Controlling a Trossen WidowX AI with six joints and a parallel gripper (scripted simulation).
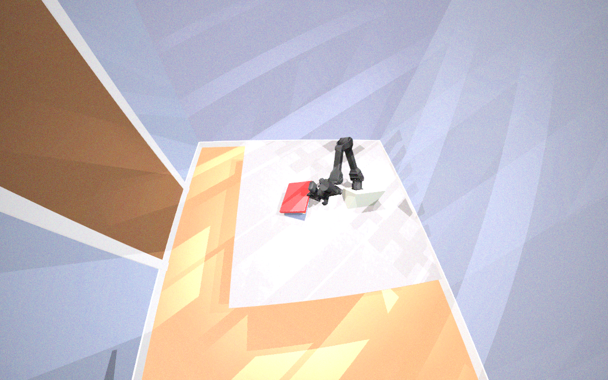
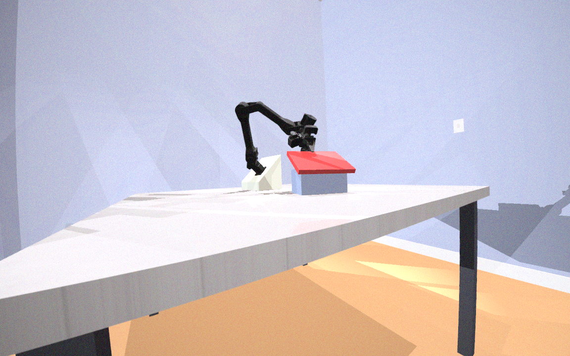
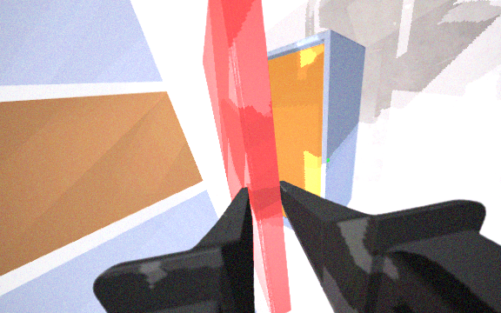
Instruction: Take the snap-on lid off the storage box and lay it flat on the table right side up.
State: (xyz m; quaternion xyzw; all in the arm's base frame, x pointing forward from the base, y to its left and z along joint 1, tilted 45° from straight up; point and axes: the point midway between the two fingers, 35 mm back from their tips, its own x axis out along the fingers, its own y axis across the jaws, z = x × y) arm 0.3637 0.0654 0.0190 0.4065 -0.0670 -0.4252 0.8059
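Right now my gripper tip is 7 cm short of the red lid, 3 cm to the left of it and 3 cm above it. The rest, counted from my gripper tip: blue-grey storage box: 5 cm ahead, 3 cm to the right, 12 cm below.
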